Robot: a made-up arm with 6 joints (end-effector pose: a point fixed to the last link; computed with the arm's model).
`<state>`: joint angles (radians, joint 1 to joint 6).
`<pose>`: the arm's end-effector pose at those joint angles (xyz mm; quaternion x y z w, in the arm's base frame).
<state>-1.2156 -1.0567 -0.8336 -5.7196 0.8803 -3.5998</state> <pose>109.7 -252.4 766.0 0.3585 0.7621 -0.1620 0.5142</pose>
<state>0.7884 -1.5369 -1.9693 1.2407 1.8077 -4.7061</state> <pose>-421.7 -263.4 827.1 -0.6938 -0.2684 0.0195 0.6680</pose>
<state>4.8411 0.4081 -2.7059 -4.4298 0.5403 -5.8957</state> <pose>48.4 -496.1 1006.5 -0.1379 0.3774 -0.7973 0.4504</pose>
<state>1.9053 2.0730 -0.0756 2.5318 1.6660 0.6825</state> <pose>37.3 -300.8 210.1 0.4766 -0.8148 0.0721 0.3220</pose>
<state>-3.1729 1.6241 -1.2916 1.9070 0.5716 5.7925</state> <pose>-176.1 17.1 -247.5 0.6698 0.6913 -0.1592 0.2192</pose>
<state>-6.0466 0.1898 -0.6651 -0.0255 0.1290 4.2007</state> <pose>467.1 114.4 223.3 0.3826 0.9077 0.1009 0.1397</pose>
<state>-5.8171 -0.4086 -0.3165 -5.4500 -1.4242 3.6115</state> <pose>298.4 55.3 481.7 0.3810 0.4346 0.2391 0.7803</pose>
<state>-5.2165 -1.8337 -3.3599 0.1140 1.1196 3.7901</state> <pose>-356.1 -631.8 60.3 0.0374 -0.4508 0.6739 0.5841</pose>
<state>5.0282 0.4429 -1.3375 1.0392 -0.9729 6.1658</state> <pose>70.0 -579.0 453.7 0.1678 -0.6961 0.5275 0.4571</pose>
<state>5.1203 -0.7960 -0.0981 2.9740 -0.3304 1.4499</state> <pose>63.7 -194.0 269.2 0.9060 0.3163 -0.0080 0.2812</pose>
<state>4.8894 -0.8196 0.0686 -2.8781 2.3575 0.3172</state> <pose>12.6 -263.8 441.6 0.0722 -0.0581 -0.5893 0.8026</pose>
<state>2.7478 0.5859 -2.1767 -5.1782 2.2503 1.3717</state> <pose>-596.3 120.3 594.1 0.5079 0.6503 -0.3058 0.4749</pose>
